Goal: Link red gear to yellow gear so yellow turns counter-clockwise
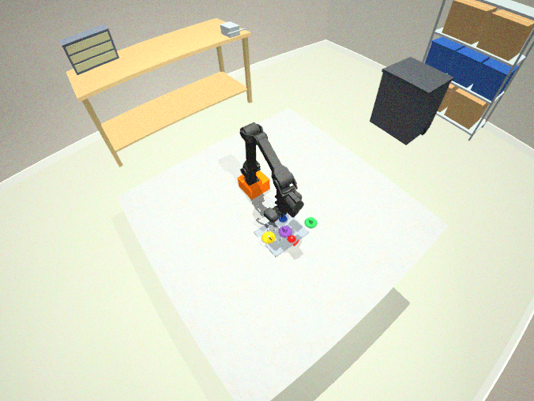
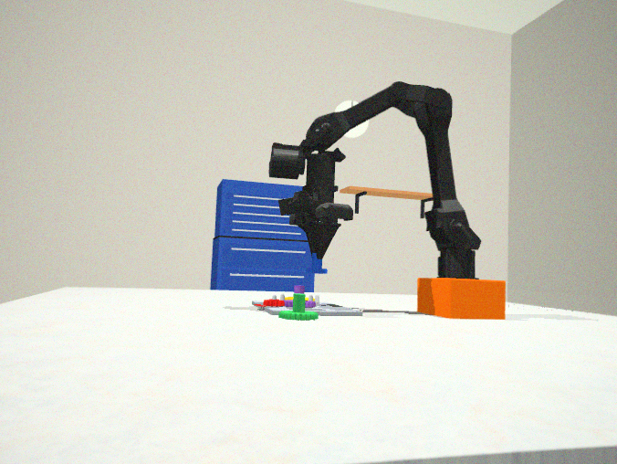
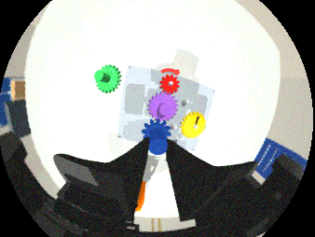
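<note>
Now: the grey board 10 cm below my gripper tip, 2 cm to the right of it and 2 cm ahead of it. The rest, counted from my gripper tip: large purple gear (8 cm below, 3 cm ahead); then red gear (9 cm below, 8 cm ahead); then small blue gear (1 cm below).
</note>
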